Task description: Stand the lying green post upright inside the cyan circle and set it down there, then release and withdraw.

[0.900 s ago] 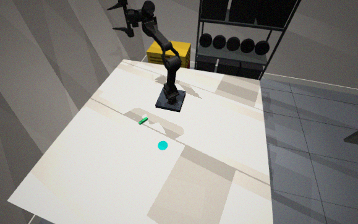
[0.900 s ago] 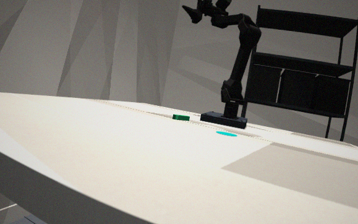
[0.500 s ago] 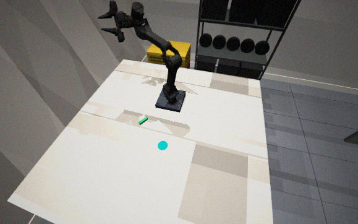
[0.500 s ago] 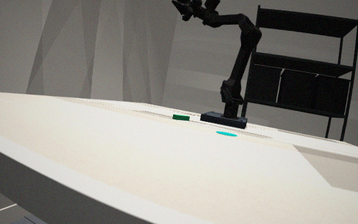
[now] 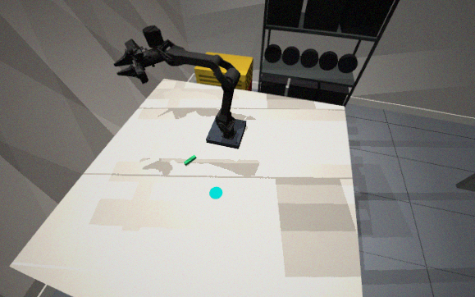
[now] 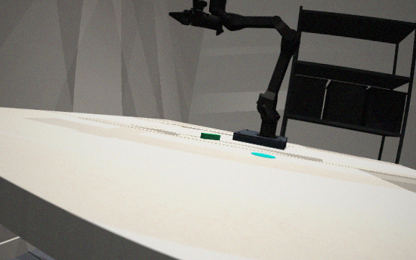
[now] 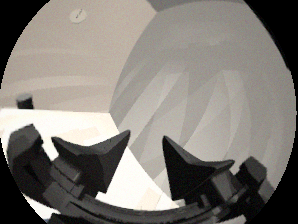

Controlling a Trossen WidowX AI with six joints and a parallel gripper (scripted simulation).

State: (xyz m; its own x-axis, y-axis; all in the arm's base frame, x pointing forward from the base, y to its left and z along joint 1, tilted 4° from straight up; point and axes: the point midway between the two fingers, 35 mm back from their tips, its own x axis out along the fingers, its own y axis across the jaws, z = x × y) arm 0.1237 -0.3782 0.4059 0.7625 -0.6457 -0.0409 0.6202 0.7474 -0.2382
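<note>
The green post is 40 mm ahead of my gripper tip, 280 mm to the left of it and 420 mm below it. Also, from my gripper tip: cyan circle: 150 mm ahead, 480 mm to the left, 430 mm below.
</note>
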